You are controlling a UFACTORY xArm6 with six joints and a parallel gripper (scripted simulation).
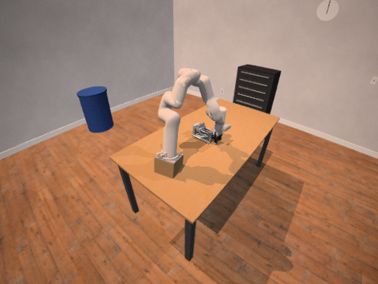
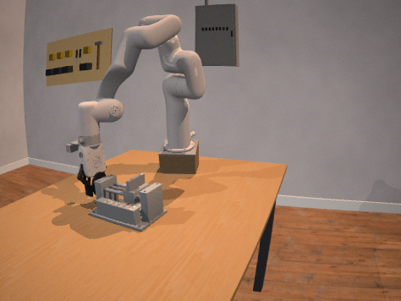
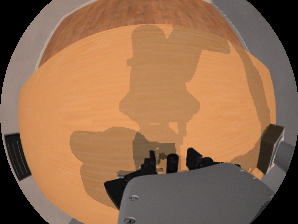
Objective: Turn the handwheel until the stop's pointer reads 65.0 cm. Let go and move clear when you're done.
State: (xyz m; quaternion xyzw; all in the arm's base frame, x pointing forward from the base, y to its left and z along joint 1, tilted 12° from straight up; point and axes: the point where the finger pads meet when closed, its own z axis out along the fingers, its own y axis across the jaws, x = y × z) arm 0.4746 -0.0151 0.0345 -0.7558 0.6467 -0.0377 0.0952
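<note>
My gripper is now 20 mm to the right of the black handwheel and 10 mm below it. From my hand the other things lie so: grey stop fixture 190 mm to the left, 40 mm above, 10 mm behind.
</note>
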